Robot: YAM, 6 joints.
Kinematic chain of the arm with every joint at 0, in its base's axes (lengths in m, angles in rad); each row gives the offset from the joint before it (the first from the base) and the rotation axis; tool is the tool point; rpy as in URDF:
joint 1: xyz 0 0 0.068 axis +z
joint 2: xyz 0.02 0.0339 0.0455 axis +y
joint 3: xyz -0.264 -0.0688 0 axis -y
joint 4: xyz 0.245 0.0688 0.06 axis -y
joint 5: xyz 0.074 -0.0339 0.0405 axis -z
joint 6: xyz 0.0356 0 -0.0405 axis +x
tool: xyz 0 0 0 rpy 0 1.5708 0
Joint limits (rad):
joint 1: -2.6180..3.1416
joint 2: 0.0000..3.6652
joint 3: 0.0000..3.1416
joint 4: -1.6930..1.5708
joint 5: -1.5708..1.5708
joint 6: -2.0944..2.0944
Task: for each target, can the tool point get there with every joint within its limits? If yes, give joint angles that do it. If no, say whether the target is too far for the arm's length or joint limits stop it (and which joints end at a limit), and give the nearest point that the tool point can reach.
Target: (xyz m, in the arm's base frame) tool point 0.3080 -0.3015 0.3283
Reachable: yes | joints -0.7558 1.9376 1.2907 1.3251 0.2324 0.4584
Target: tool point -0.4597 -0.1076 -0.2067
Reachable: no: joint limits stop it (at a limit: joint 1) | nearest point -0.4597 -0.0356 -0.2067 | short by 0.072 m
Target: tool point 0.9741 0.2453 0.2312
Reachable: no: too far | nearest point 0.6220 0.1566 0.1878 | short by 0.366 m
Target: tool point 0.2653 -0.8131 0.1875
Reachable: no: too far | nearest point 0.1996 -0.6117 0.1687 | short by 0.213 m
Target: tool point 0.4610 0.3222 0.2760
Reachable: yes | joints 0.5947 2.3351 2.0115 0.2582 -0.2429 -0.4967
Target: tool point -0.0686 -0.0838 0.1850
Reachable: yes | joints -1.9551 0.6973 0.3953 -0.8776 1.1302 -1.2467
